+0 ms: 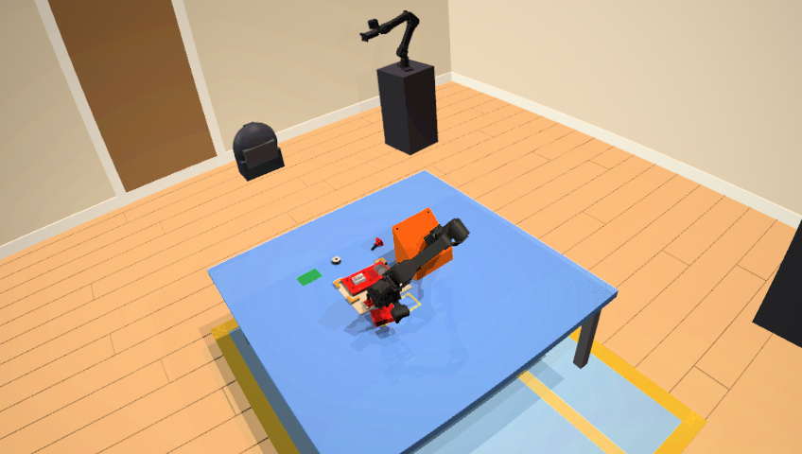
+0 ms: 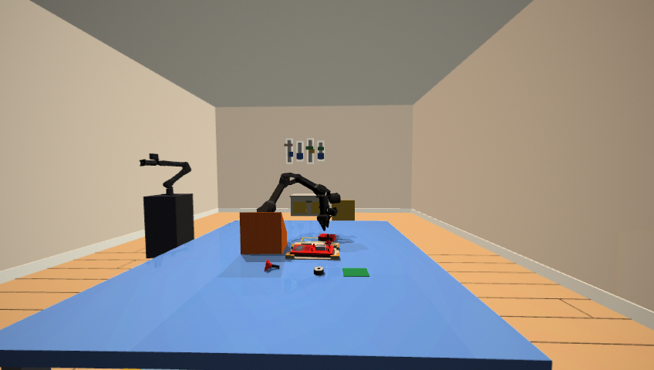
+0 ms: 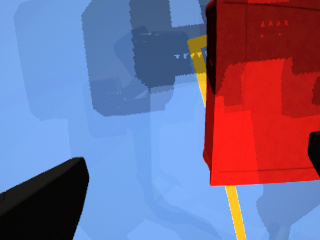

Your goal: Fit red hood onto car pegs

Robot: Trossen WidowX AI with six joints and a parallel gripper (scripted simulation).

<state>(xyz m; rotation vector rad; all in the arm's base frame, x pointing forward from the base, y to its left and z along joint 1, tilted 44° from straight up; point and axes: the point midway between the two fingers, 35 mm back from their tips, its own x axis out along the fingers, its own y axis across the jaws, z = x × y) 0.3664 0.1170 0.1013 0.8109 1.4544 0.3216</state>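
Right now my gripper tip is 5 cm to the left of the red hood and 3 cm above it. Round my gripper tip: dark ring (6 cm behind, 47 cm to the right, 4 cm below); green pad (8 cm ahead, 47 cm to the right, 5 cm below).
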